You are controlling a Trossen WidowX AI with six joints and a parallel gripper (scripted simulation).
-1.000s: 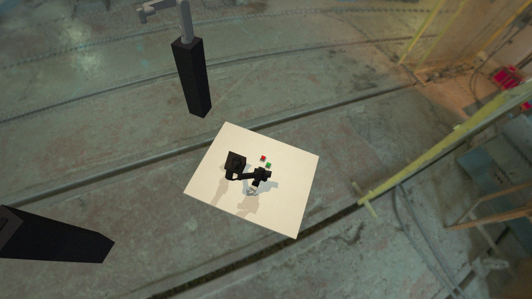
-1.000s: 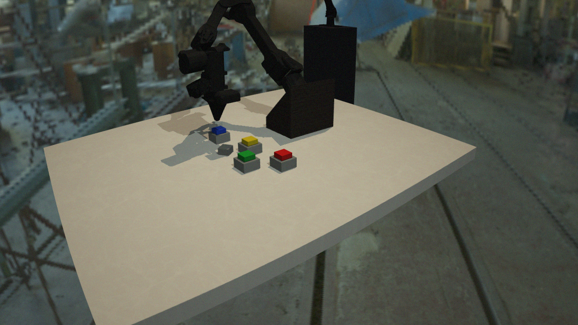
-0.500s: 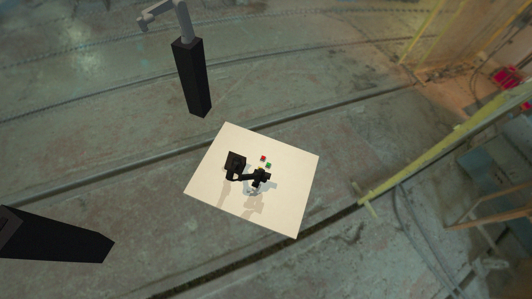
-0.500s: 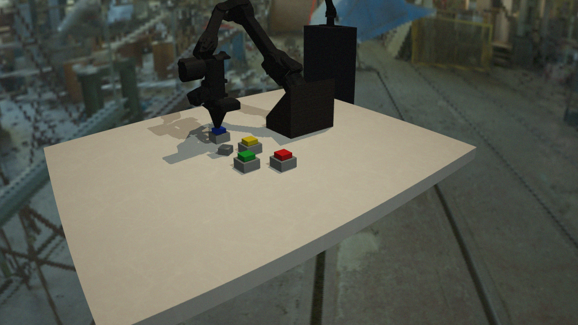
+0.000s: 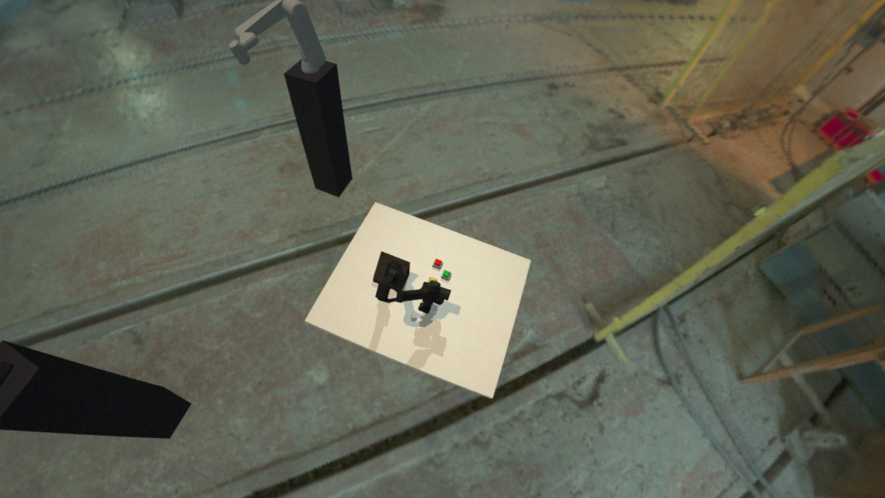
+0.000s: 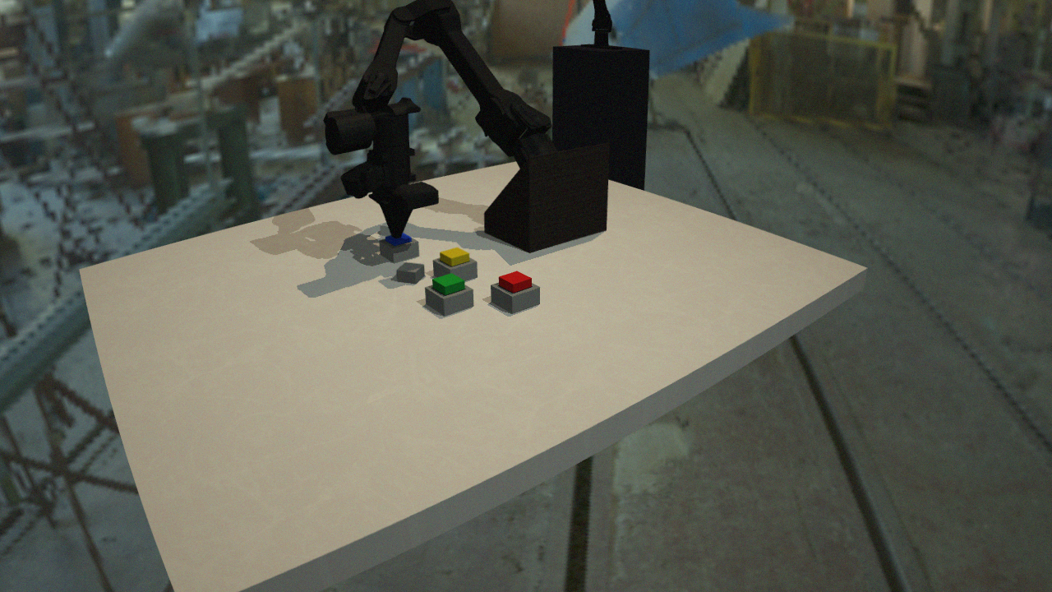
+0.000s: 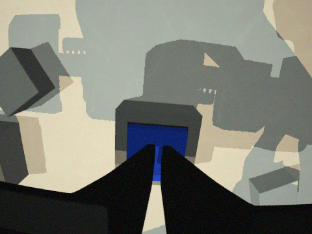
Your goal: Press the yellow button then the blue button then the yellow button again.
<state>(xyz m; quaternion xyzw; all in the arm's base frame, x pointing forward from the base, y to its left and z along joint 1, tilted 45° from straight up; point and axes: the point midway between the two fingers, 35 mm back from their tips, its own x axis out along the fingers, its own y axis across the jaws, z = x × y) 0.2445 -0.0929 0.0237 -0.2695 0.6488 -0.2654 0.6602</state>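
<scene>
My gripper tip is now 10 mm above the blue button. From my gripper tip the other things lie so: green button: 210 mm to the left, 30 mm ahead; then small grey block: 100 mm to the left, 30 mm ahead, 20 mm below; then yellow button: 130 mm to the left, 30 mm behind.
</scene>
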